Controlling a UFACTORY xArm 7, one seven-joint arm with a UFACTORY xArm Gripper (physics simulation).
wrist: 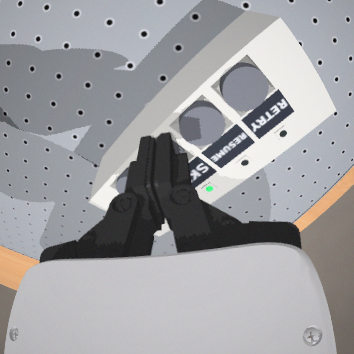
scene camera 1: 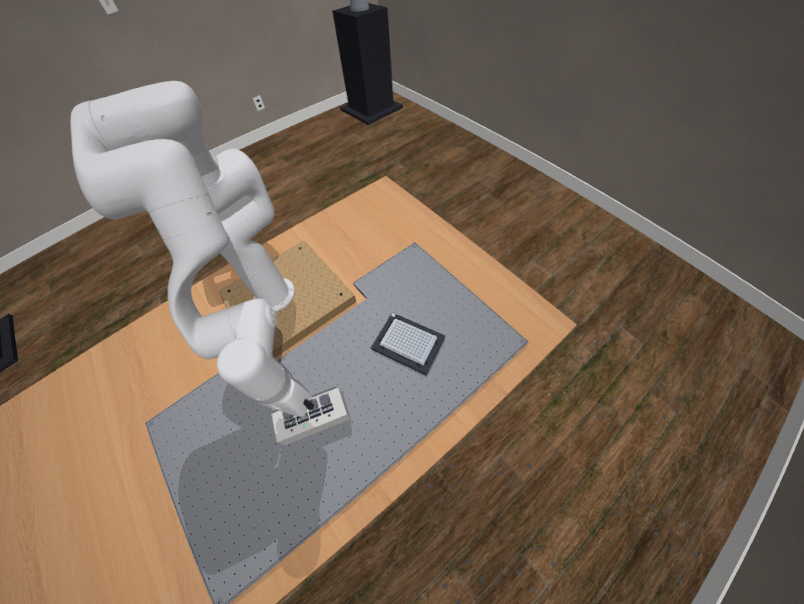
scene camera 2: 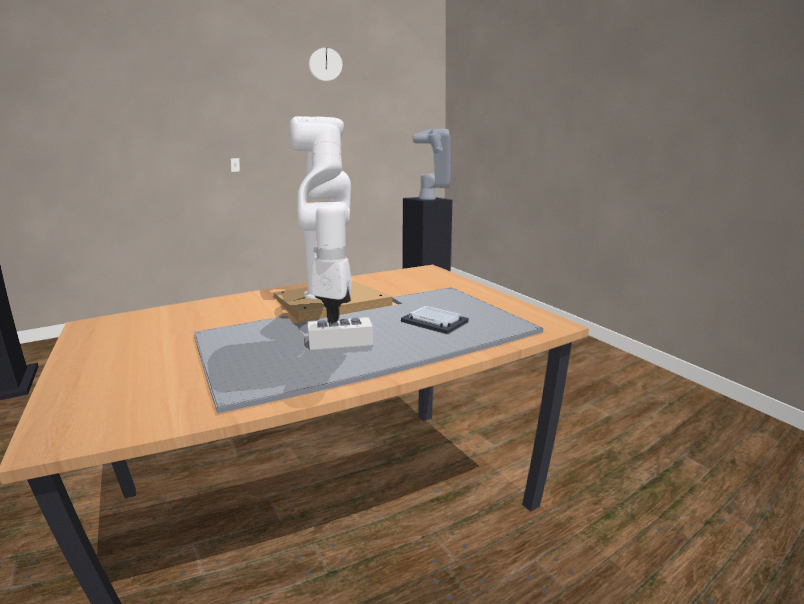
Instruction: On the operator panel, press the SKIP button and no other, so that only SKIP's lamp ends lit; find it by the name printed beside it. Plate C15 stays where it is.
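Frame: origin at the arm's base, x right, y ahead, z up, level; centimetres.
Where they show: gripper, fingertip midpoint: (wrist: 161,154) (scene camera 2: 333,321); arm's base, origin of the base link: (scene camera 1: 275,295).
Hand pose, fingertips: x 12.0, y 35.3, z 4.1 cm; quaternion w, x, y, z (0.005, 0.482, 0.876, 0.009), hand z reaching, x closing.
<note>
Each offset is from my fingertips to the top centre of the thing. "pt": to the spot under its first point. Level surfaces: height alone.
The white operator panel {dx -0.6, dy +2.4, dz +0.2 cm} (scene camera 1: 313,429) (scene camera 2: 341,336) (wrist: 305,85) stands on the grey perforated board. In the wrist view the RETRY label {pt dx -4.8, dy +4.5, dz +0.0 cm} (wrist: 269,114), the RESUME label {pt dx -2.0, dy +3.4, dz +0.0 cm} (wrist: 229,146) and part of the SKIP label {pt dx +0.4, dy +2.7, dz +0.0 cm} (wrist: 200,171) show. The lamp beside SKIP {dx +1.5, dy +3.9, dz +0.0 cm} (wrist: 209,188) is lit green; the RESUME lamp {dx -1.3, dy +4.9, dz +0.0 cm} (wrist: 244,162) and the RETRY lamp {dx -4.1, dy +6.0, dz +0.0 cm} (wrist: 283,133) are dark. My gripper (wrist: 161,154) (scene camera 2: 333,321) is shut and empty, its tips at the SKIP button, which they mostly hide. A fourth button {dx +3.0, dy -0.8, dz +0.2 cm} (wrist: 121,181) is partly hidden behind the fingers. Plate C15 {dx -31.1, dy +3.5, dz -2.7 cm} (scene camera 1: 408,340) (scene camera 2: 435,315) lies in a black holder.
The grey perforated board {dz -5.3 cm} (scene camera 1: 389,416) (scene camera 2: 259,370) lies on the wooden table {dz -6.6 cm} (scene camera 1: 97,416) (scene camera 2: 129,364). A tan block-like base plate (scene camera 1: 318,279) (scene camera 2: 370,297) lies at the arm's foot. The black plate holder {dx -31.1, dy +3.5, dz -3.2 cm} (scene camera 1: 425,369) (scene camera 2: 445,327) is right of the panel.
</note>
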